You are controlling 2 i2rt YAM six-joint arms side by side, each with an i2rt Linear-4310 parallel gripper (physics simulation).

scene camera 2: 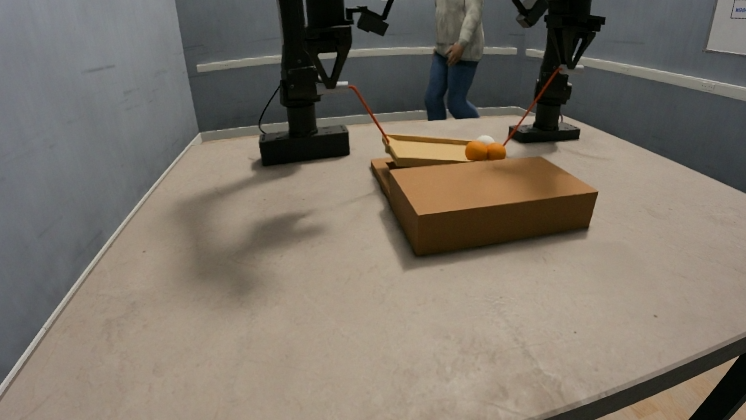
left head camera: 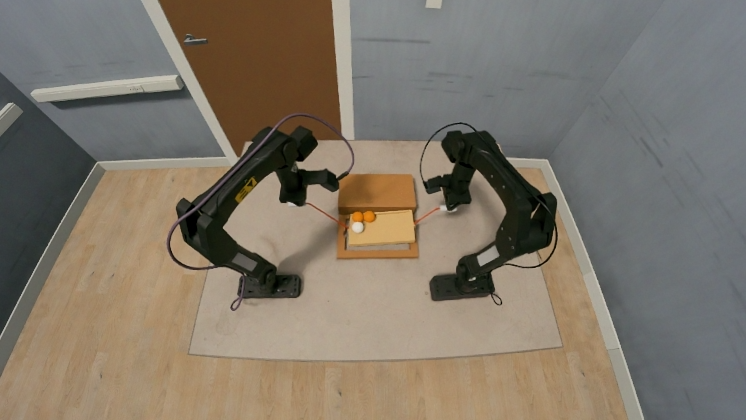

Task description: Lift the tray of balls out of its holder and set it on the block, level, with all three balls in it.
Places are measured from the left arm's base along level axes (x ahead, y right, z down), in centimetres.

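Pixels of known places: left gripper, fingertip midpoint: [scene camera 2: 567, 69] [left head camera: 300, 203]; right gripper, fingertip midpoint: [scene camera 2: 330, 87] [left head camera: 448, 208]; left arm's base at its link origin: [scene camera 2: 545, 130] [left head camera: 268, 286]; right arm's base at its link origin: [scene camera 2: 303, 137] [left head camera: 463, 285].
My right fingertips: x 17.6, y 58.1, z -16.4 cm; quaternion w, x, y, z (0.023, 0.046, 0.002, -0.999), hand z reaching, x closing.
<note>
Ahead of a thing's pixels: the offset from my right fingertips to its top centre. "pt": to the spot under its first point. Level surfaces: height alone.
The pale yellow tray [left head camera: 386, 229] [scene camera 2: 433, 150] is tilted over its brown holder [left head camera: 375, 254] [scene camera 2: 380, 172], lower at the left in the left head camera. Two orange balls {dx +5.1, dy -28.3, dz +10.6 cm} [left head camera: 357, 216] {dx +4.9, dy -24.3, dz +10.0 cm} [left head camera: 369, 216] [scene camera 2: 475, 150] [scene camera 2: 496, 151] and a white ball {dx +1.1, dy -28.4, dz +10.4 cm} [left head camera: 357, 227] [scene camera 2: 485, 139] are bunched at its low end. The brown block {dx +16.4, dy -21.0, dz +12.2 cm} [left head camera: 376, 191] [scene camera 2: 501, 224] adjoins the holder. My left gripper [left head camera: 293, 202] [scene camera 2: 569, 67] is shut on a white handle, its red cord {pt dx +1.7, dy -38.2, dz +4.1 cm} [left head camera: 326, 214] [scene camera 2: 532, 108] running to the tray's low end. My right gripper [left head camera: 448, 207] [scene camera 2: 330, 86] is shut on another white handle, its red cord [left head camera: 428, 214] [scene camera 2: 368, 110] running to the high end.
Both grippers are above the grey table top {dz +18.2 cm} [left head camera: 365, 313] [scene camera 2: 313, 323], one on each side of the tray. The left arm base [left head camera: 284, 285] [scene camera 2: 548, 134] and right arm base [left head camera: 443, 288] [scene camera 2: 308, 146] stand on it. A person [scene camera 2: 454, 83] stands beyond the table in scene camera 2.
</note>
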